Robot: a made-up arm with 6 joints. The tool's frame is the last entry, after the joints.
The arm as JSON. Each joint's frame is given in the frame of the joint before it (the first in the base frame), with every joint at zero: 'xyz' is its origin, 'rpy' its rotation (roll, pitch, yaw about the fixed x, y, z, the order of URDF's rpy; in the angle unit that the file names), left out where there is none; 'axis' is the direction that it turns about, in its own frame. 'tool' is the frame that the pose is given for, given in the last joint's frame.
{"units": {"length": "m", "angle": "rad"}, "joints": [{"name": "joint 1", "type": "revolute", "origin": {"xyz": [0.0, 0.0, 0.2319]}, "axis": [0.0, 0.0, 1.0]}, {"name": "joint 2", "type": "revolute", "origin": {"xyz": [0.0, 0.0, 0.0]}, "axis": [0.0, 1.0, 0.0]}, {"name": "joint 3", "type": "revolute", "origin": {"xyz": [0.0, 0.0, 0.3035]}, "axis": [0.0, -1.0, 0.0]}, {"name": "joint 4", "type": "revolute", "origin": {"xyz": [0.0, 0.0, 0.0]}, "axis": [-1.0, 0.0, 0.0]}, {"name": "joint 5", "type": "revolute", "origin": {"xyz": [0.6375, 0.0, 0.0]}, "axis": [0.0, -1.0, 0.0]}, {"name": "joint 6", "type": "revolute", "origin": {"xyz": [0.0, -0.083, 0.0]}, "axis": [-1.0, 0.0, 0.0]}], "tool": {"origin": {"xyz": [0.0, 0.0, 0.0]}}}
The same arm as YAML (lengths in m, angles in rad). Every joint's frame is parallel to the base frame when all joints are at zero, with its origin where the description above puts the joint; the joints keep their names.
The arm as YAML. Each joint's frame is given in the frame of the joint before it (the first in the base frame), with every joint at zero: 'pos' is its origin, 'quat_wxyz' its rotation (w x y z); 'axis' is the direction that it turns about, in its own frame. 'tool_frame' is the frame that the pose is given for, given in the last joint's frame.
length_unit: m
angle_unit: rad
joints:
  - joint: joint 1
    pos: [0.0, 0.0, 0.2319]
    quat_wxyz: [1.0, 0.0, 0.0, 0.0]
    axis: [0.0, 0.0, 1.0]
  - joint: joint 2
    pos: [0.0, 0.0, 0.0]
    quat_wxyz: [1.0, 0.0, 0.0, 0.0]
    axis: [0.0, 1.0, 0.0]
  - joint: joint 3
    pos: [0.0, 0.0, 0.3035]
    quat_wxyz: [1.0, 0.0, 0.0, 0.0]
    axis: [0.0, -1.0, 0.0]
  - joint: joint 4
    pos: [0.0, 0.0, 0.0]
    quat_wxyz: [1.0, 0.0, 0.0, 0.0]
    axis: [-1.0, 0.0, 0.0]
  - joint: joint 5
    pos: [0.6375, 0.0, 0.0]
    quat_wxyz: [1.0, 0.0, 0.0, 0.0]
    axis: [0.0, -1.0, 0.0]
  - joint: joint 6
    pos: [0.0, -0.083, 0.0]
    quat_wxyz: [1.0, 0.0, 0.0, 0.0]
    axis: [-1.0, 0.0, 0.0]
tool_frame:
  pos: [0.0, 0.0, 0.0]
  quat_wxyz: [1.0, 0.0, 0.0, 0.0]

